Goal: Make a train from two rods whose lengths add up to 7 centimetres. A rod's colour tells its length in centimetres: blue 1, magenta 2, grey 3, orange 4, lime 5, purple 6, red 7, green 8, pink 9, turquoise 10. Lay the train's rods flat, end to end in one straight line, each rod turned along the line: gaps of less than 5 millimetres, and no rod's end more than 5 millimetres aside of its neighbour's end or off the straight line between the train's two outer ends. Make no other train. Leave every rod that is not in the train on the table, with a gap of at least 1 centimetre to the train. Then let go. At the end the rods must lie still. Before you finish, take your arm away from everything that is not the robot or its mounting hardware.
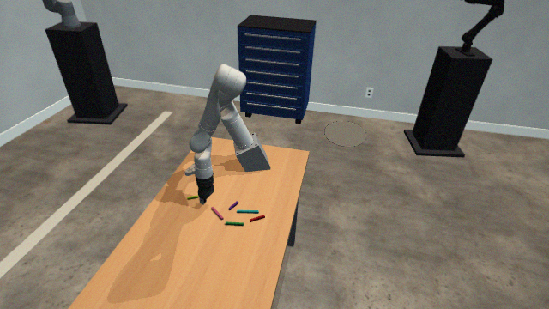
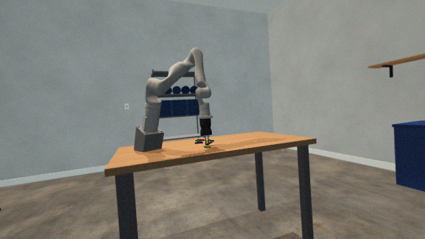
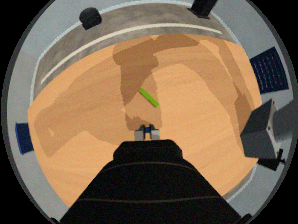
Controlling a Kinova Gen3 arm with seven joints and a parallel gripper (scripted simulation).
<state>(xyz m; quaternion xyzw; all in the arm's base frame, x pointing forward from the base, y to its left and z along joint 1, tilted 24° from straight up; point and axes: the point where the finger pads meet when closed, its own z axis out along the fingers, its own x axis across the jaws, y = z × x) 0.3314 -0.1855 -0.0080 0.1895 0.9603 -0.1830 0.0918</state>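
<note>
My gripper is now 10 mm above the blue rod. The rest, counted from my hand: purple rod (10 mm ahead, 140 mm to the left, 20 mm below); pink rod (70 mm ahead, 80 mm to the left, 20 mm below); lime rod (30 mm behind, 60 mm to the right, 20 mm below).
</note>
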